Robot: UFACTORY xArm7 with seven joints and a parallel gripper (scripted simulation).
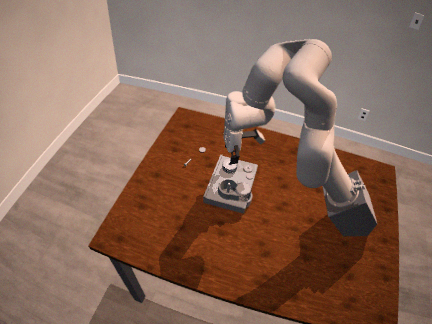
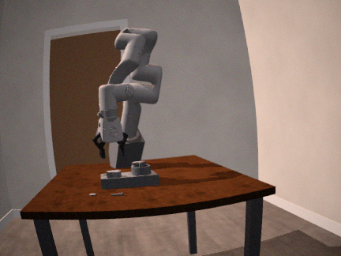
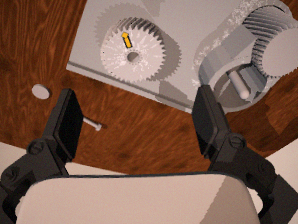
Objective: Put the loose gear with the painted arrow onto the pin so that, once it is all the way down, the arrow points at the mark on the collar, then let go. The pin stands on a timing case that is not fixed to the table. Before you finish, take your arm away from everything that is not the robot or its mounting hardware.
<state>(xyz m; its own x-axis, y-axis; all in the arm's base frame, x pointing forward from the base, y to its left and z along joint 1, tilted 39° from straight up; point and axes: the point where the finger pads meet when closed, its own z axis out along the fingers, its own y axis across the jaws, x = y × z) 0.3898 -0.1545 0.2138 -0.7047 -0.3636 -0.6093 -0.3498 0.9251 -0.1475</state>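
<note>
Now: hand 80 mm above the toothed gear. Also, from my hand: small bolt: 190 mm ahead, 130 mm below; then washer: 150 mm ahead, 110 mm to the right, 130 mm below.
</note>
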